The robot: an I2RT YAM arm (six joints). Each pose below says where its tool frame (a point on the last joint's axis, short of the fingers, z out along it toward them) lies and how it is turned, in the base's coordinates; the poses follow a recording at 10 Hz.
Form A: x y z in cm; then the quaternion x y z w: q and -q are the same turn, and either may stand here.
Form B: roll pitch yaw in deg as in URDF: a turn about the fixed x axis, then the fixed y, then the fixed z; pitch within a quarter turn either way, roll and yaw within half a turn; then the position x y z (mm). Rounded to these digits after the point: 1 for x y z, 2 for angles.
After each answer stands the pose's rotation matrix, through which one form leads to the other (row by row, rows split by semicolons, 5 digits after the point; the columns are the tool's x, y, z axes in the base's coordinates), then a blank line. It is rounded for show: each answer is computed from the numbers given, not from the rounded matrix.
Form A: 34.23 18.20 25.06 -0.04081 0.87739 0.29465 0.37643
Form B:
138.15 43.20 168.11 342.3 182.0 250.6
-0.71327 -0.29344 0.63650; 0.15022 0.82303 0.54777; -0.68460 0.48632 -0.54296

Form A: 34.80 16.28 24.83 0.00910 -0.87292 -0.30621 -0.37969
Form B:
134.81 41.95 163.07 348.0 162.8 248.3
-0.71151 -0.24842 0.65730; 0.21664 0.81231 0.54150; -0.66845 0.52768 -0.52414

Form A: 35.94 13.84 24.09 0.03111 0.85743 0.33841 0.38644
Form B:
128.01 39.91 155.76 359.4 138.4 240.9
-0.69940 -0.20820 0.68374; 0.31490 0.76902 0.55628; -0.64163 0.60436 -0.47229

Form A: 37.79 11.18 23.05 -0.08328 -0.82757 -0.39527 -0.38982
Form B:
118.08 35.41 146.82 377.9 111.8 230.5
-0.68221 -0.17033 0.71104; 0.44601 0.67365 0.58930; -0.57937 0.71915 -0.38361

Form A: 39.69 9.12 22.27 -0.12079 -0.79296 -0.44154 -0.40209
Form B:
109.78 32.07 139.83 396.9 91.2 222.7
-0.64747 -0.16351 0.74434; 0.54664 0.58091 0.60310; -0.53101 0.79738 -0.28674

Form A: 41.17 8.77 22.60 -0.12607 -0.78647 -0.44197 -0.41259
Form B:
108.59 32.52 138.11 411.7 87.7 226.0
-0.62775 -0.16640 0.76042; 0.56301 0.57754 0.59116; -0.53754 0.79923 -0.26886

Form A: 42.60 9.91 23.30 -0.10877 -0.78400 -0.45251 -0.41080
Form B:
107.57 33.07 139.67 426.0 99.1 233.0
-0.63883 -0.20123 0.74257; 0.54233 0.56681 0.62016; -0.54569 0.79889 -0.25296

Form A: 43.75 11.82 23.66 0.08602 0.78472 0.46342 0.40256
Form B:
107.19 33.51 142.45 437.5 118.2 236.6
-0.66109 -0.23811 0.71152; 0.50811 0.55568 0.65806; -0.55207 0.79657 -0.24637

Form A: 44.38 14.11 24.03 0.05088 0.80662 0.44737 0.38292
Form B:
111.94 34.91 148.81 443.8 141.1 240.3
-0.70156 -0.26053 0.66327; 0.42470 0.59454 0.68275; -0.57222 0.76069 -0.30646

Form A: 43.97 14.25 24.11 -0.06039 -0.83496 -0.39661 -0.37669
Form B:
119.57 35.53 150.59 439.7 142.5 241.1
-0.70892 -0.19795 0.67694; 0.39964 0.67811 0.61681; -0.58114 0.70780 -0.40161

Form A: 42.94 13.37 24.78 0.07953 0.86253 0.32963 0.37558
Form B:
128.54 36.55 151.38 429.4 133.7 247.8
-0.70523 -0.11041 0.70033; 0.38480 0.77004 0.50889; -0.59547 0.62837 -0.50057

